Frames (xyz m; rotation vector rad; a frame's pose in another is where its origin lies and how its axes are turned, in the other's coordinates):
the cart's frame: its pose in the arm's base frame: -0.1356 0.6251 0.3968 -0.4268 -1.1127 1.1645
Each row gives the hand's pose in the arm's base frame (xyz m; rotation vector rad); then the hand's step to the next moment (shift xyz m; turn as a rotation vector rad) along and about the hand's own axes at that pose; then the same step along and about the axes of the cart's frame.
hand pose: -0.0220 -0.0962 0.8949 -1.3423 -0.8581 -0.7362
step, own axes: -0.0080 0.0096 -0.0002 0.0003 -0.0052 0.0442
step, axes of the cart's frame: -0.0052 0.0071 -0.0089 0.0405 0.0185 -0.0018
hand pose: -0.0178 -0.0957 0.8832 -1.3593 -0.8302 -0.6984
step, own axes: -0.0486 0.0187 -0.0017 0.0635 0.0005 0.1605
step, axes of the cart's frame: -0.0252 0.0438 -0.0127 0.1691 0.0114 -0.0326
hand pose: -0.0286 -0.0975 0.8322 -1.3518 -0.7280 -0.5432
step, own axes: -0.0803 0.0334 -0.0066 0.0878 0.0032 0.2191
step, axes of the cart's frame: -0.0433 0.0751 -0.0099 0.2308 0.0150 -0.0472
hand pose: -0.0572 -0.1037 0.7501 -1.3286 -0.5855 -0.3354
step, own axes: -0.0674 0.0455 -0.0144 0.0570 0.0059 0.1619
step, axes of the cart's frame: -0.0449 0.0688 -0.0082 0.1672 0.0191 -0.0343
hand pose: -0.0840 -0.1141 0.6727 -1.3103 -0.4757 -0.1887
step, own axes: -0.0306 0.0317 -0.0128 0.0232 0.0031 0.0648
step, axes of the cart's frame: -0.0273 0.0362 -0.0070 0.0669 0.0078 -0.0146
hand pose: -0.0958 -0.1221 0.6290 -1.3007 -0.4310 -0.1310
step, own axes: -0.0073 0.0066 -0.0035 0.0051 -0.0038 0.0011
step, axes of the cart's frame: -0.0066 0.0081 -0.0003 0.0032 -0.0056 -0.0004
